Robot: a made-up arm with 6 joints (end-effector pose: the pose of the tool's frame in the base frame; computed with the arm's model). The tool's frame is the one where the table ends. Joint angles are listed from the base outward.
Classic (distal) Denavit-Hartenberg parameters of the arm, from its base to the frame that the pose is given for. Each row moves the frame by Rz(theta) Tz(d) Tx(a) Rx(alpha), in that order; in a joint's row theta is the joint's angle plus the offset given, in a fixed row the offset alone. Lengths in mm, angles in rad.
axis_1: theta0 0, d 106.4, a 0, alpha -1.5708
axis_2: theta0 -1.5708, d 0, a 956.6, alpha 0
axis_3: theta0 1.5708, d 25.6, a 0, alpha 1.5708
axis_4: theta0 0, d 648.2, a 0, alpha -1.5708
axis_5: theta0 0, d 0, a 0, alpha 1.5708
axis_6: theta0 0, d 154.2, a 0, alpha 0
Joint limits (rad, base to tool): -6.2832..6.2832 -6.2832..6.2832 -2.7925..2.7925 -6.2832..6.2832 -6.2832..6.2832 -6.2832..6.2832
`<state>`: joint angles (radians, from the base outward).
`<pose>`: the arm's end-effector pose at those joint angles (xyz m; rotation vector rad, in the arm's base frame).
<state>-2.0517 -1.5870 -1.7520 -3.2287 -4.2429 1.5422</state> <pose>0.3611 0.6109 -0.4494 -0.2025 -1.2097 2.4650</pose>
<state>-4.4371 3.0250 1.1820 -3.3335 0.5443 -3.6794</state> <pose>0.1057 -0.5244 -1.2900 2.5057 -0.8024 0.2763</pose>
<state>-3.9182 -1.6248 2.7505 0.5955 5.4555 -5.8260</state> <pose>0.2524 -0.1946 0.4636 -0.0776 -0.8743 -2.9919</pose>
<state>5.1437 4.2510 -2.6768 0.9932 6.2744 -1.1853</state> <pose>-0.0004 0.0594 -0.3215 0.7669 1.4826 -1.0373</pose>
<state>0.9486 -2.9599 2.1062 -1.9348 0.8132 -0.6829</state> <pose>-0.3830 -0.6698 -0.3689 0.9736 0.9962 -1.0821</pose>
